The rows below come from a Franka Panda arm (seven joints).
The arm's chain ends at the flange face. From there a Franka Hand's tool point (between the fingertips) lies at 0.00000 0.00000 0.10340 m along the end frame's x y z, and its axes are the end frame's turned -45 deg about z.
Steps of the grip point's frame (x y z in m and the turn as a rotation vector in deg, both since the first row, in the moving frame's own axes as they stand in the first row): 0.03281, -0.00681, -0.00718, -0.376, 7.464, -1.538; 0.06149, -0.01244, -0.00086, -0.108, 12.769, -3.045; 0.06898, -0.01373, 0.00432, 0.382, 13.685, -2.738; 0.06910, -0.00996, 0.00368, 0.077, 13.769, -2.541; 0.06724, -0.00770, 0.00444, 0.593, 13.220, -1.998; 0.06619, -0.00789, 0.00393, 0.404, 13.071, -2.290; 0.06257, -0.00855, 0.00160, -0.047, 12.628, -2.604
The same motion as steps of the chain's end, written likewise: 0.00853, -0.01886, -0.00630, 5.012, 5.544, -1.538; 0.01882, -0.03583, 0.00170, 8.953, 9.105, -3.045; 0.02269, -0.04031, 0.00726, 9.947, 9.407, -2.738; 0.02491, -0.03802, 0.00665, 9.791, 9.682, -2.541; 0.02644, -0.03524, 0.00719, 9.767, 8.929, -1.998; 0.02555, -0.03502, 0.00661, 9.528, 8.957, -2.290; 0.02252, -0.03400, 0.00410, 8.896, 8.963, -2.604
